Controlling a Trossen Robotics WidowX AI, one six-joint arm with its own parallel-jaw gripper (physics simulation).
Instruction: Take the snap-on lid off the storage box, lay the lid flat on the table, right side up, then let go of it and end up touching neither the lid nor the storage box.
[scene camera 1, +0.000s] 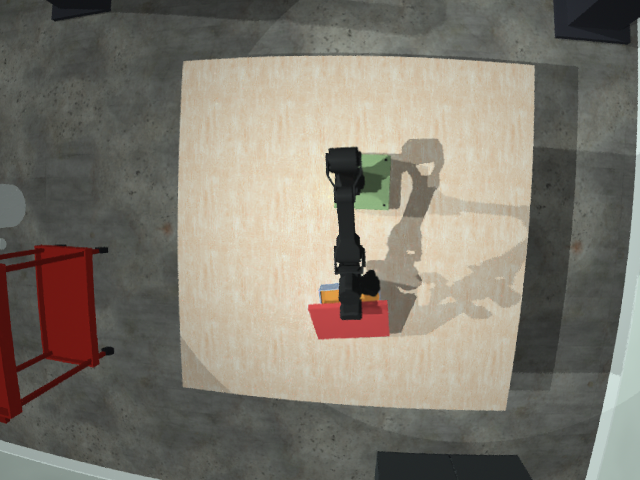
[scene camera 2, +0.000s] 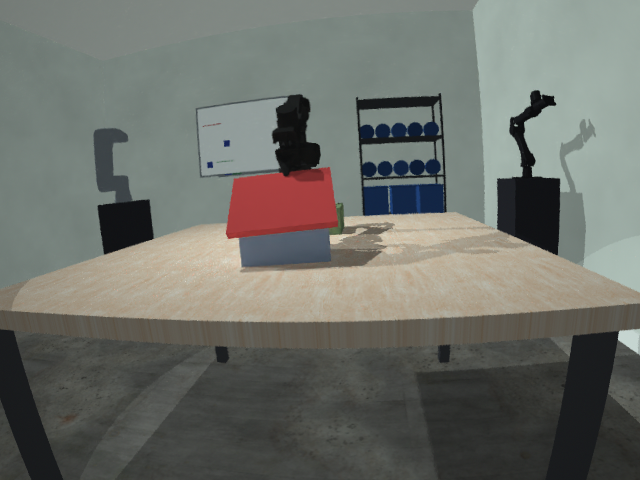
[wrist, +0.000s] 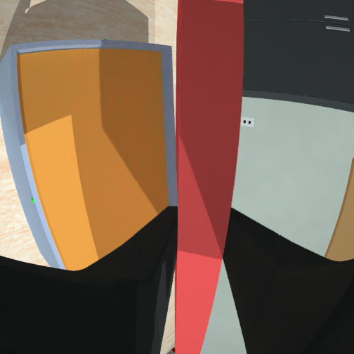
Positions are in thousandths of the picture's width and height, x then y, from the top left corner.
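Gripper (scene camera 2: 448, 374) (scene camera 1: 551, 641) (wrist: 561, 609). Red lid (scene camera 2: 416, 426) (scene camera 1: 510, 666) (wrist: 592, 137). Blue-grey storage box (scene camera 2: 484, 514).
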